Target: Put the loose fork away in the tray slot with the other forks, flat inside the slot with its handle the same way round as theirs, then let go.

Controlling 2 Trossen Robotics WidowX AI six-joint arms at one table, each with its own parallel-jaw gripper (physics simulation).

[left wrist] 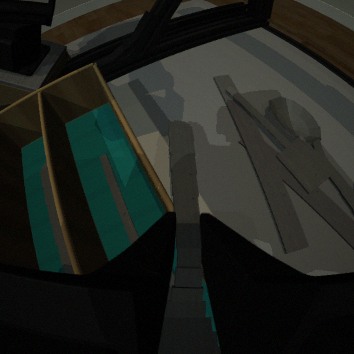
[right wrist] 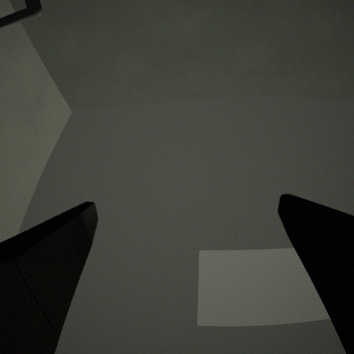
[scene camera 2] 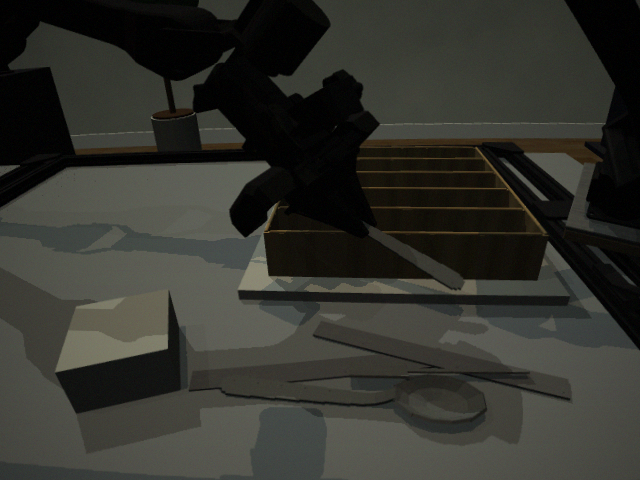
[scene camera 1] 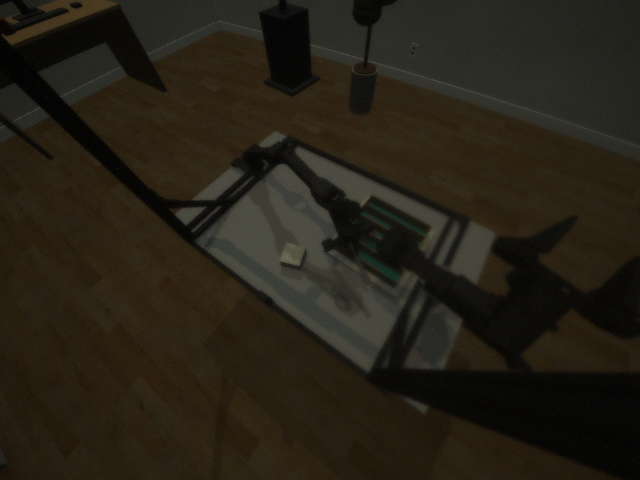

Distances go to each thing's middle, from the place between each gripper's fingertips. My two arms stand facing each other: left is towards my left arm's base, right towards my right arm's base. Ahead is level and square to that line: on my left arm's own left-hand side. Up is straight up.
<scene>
The wooden cutlery tray (scene camera 2: 449, 203) is 120 mm ahead of my right hand, 320 mm to the left of it and 530 mm below it.
Right now my left hand is 150 mm short of the wooden cutlery tray, 20 mm to the left of it and 30 mm above it.
</scene>
